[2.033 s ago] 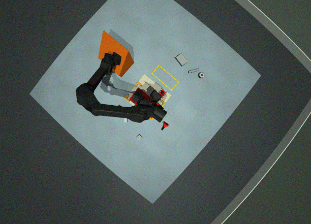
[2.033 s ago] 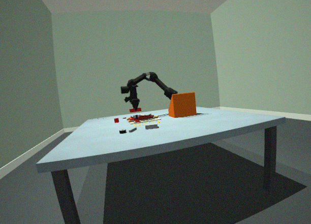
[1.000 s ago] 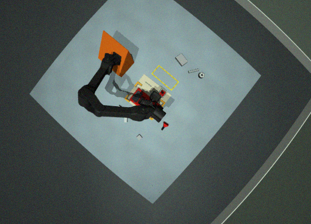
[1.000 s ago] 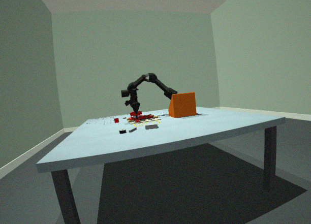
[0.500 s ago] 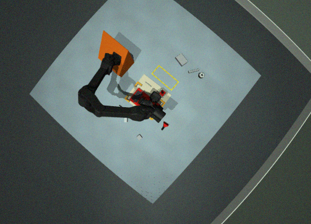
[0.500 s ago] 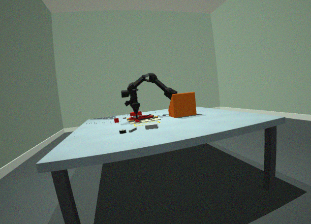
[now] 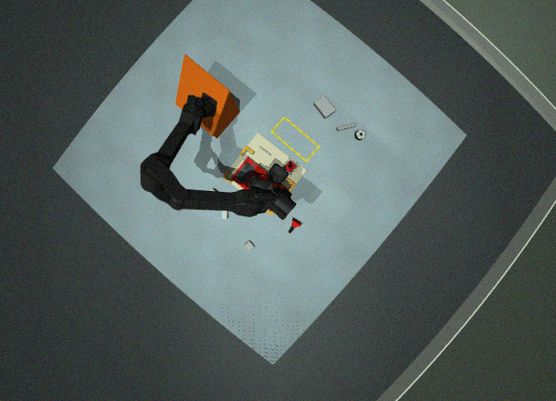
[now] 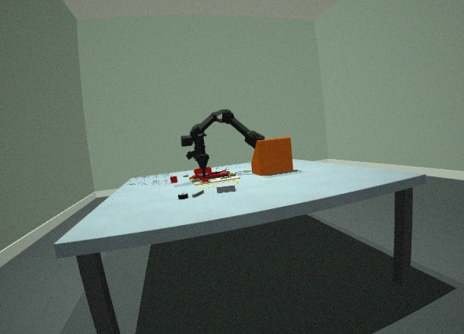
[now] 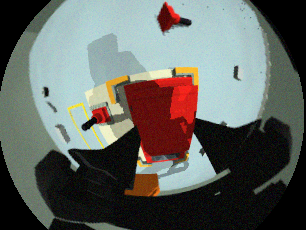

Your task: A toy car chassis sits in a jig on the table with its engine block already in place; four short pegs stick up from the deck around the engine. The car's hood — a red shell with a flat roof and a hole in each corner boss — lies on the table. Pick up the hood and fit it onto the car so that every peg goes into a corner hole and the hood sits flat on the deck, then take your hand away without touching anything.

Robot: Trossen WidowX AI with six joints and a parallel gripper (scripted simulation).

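Now: the grey engine block 1 cm to the left of my gripper tip and 2 cm below it. From my gripper tip the other things lie so: hood (1 cm above); then wheel (17 cm ahead, 40 cm to the left, 4 cm below); then grey rod (11 cm ahead, 39 cm to the left, 4 cm below).
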